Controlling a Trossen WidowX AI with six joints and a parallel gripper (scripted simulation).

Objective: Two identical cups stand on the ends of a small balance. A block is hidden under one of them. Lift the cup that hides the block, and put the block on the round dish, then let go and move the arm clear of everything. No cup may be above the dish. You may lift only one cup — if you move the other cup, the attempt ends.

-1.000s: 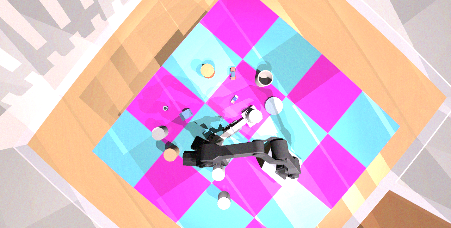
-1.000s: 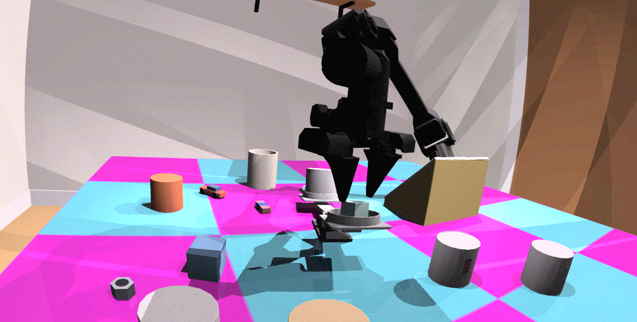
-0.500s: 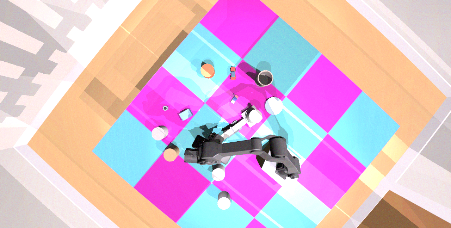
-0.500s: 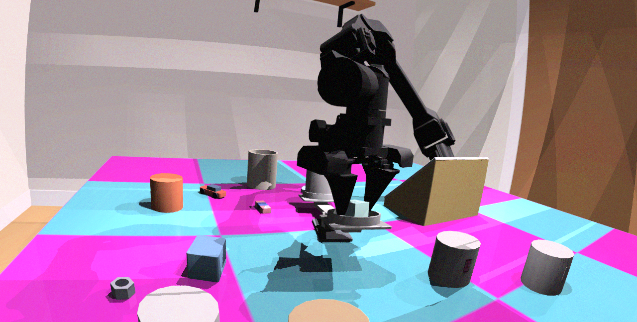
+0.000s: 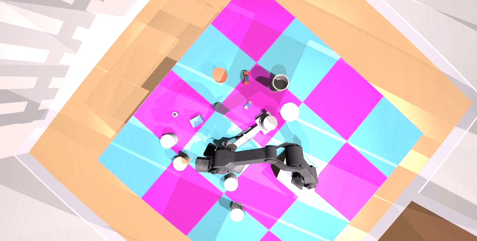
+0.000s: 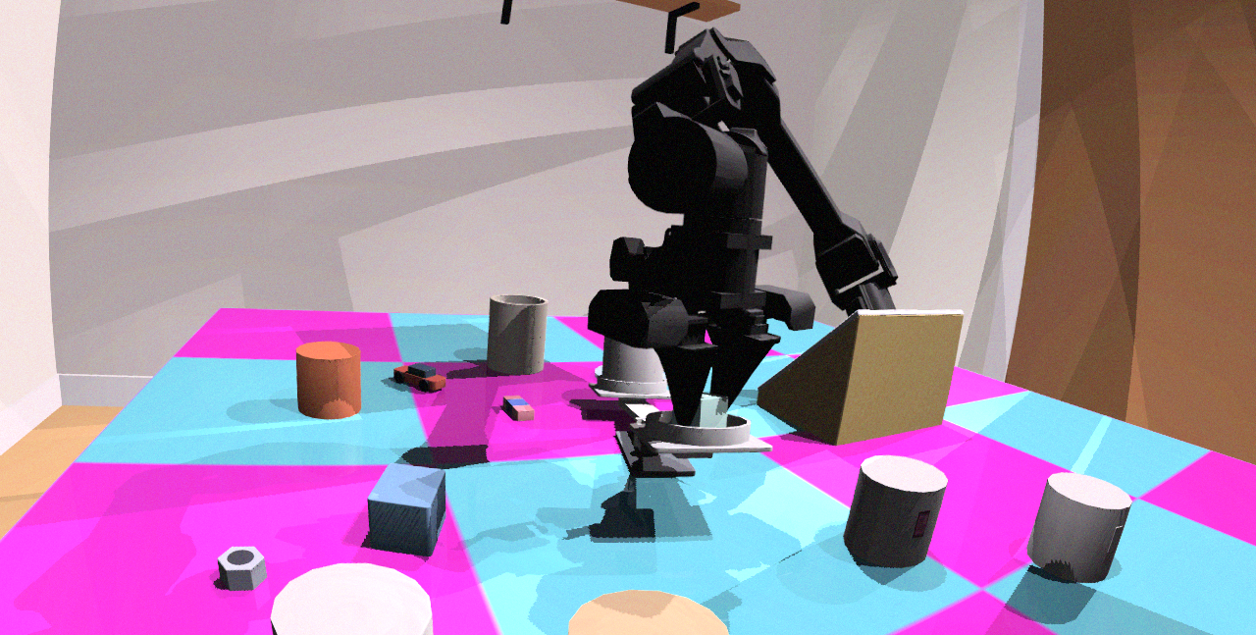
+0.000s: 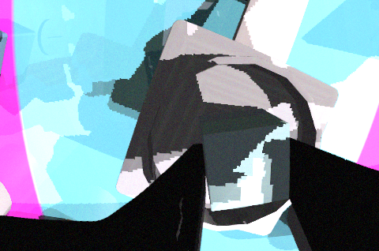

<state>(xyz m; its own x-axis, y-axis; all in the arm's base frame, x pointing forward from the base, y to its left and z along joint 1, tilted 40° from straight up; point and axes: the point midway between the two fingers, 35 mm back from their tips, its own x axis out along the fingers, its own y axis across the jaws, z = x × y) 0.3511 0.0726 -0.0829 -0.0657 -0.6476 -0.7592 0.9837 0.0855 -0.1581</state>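
Right now the round dish is 36 cm to the right of my gripper tip, 15 cm behind it and 8 cm below it. From my gripper tip the other things lie so: tan disc 17 cm to the left, 15 cm ahead, 5 cm below; balance beam 12 cm to the right, 4 cm below, 4 cm behind; balance 12 cm to the right, 6 cm below, 3 cm behind.
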